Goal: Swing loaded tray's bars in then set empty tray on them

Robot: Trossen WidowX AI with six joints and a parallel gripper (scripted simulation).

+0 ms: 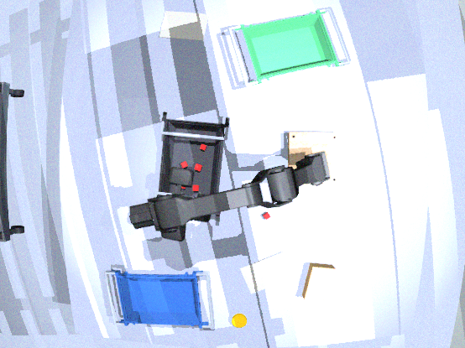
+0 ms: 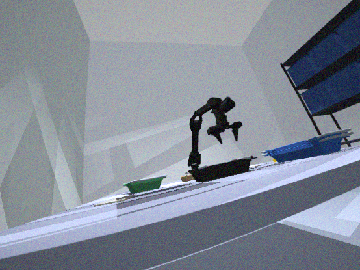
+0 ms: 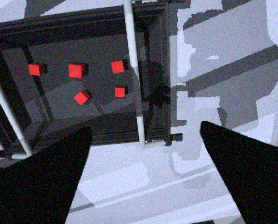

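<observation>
Now: gripper tip 490 mm to the left of the green tray, 290 mm past it and 110 mm above it. Round my gripper tip: yellow disc: 420 mm to the left, 190 mm behind, 150 mm below; then red block: 250 mm behind, 150 mm below, 40 mm to the left; then tan box: 440 mm behind, 260 mm to the left, 130 mm below.
</observation>
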